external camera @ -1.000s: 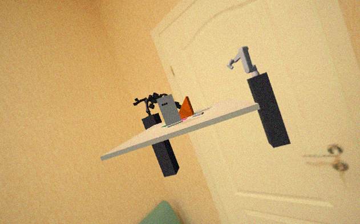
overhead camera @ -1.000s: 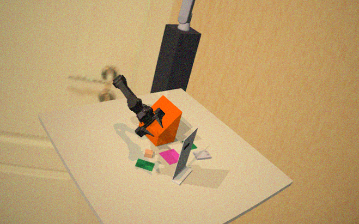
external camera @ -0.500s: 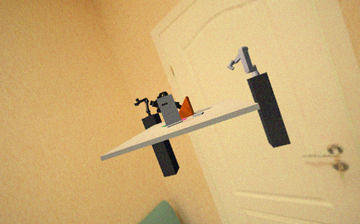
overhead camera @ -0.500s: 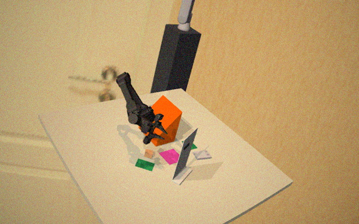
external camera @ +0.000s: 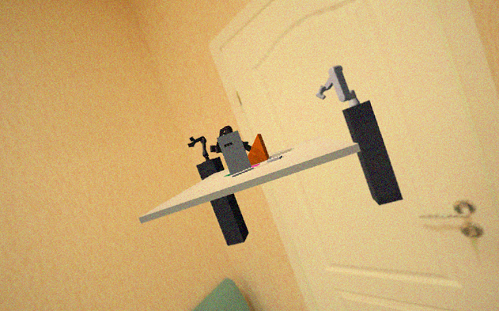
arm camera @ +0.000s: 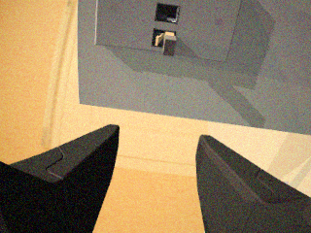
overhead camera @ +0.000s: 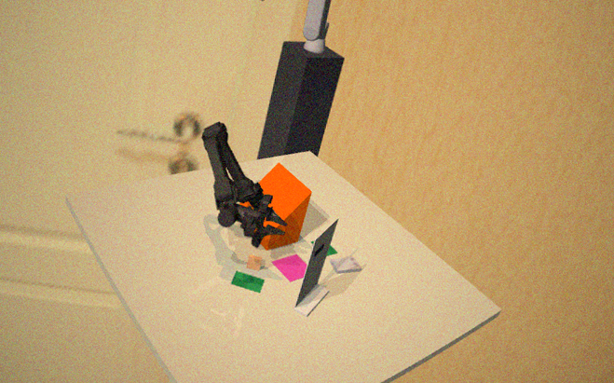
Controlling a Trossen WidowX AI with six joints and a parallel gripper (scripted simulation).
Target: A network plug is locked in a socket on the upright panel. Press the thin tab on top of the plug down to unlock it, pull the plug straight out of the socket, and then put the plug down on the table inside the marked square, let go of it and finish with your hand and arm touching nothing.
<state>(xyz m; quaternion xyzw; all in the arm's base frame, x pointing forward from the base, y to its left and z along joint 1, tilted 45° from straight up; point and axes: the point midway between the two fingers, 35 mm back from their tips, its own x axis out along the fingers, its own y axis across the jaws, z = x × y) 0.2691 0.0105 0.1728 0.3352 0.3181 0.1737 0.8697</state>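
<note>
Now: the network plug 11 cm ahead of my gripper tip and 6 cm to the left of it. Round my gripper tip: upright grey panel 13 cm ahead, 9 cm below, 6 cm to the left; magenta square 23 cm below, 11 cm to the left, 4 cm behind.
</note>
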